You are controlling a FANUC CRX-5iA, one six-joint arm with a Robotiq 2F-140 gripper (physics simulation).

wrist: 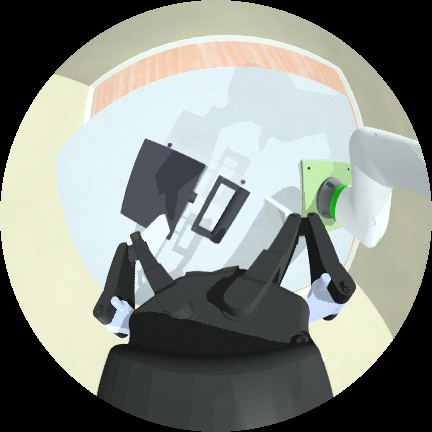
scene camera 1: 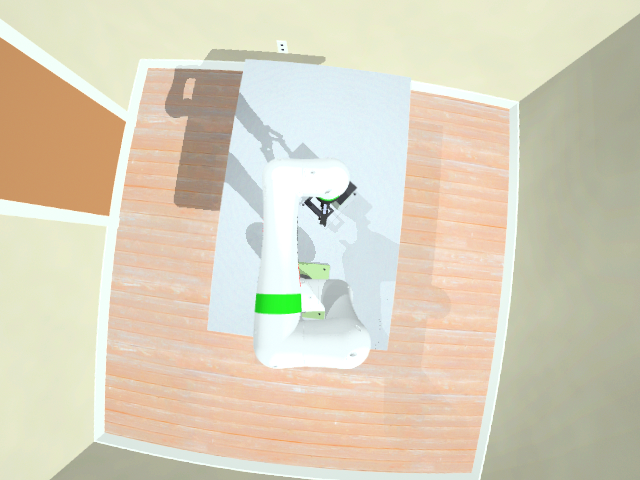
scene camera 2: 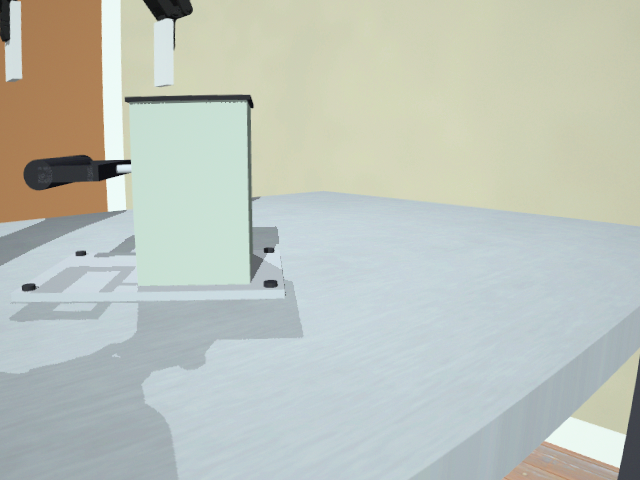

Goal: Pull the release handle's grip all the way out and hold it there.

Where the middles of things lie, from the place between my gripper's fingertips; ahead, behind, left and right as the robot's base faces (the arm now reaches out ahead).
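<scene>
Here is the base plate (wrist: 213, 169), and my gripper is 180 mm above it, 10 mm to the left of it and 60 mm short of it.
</scene>
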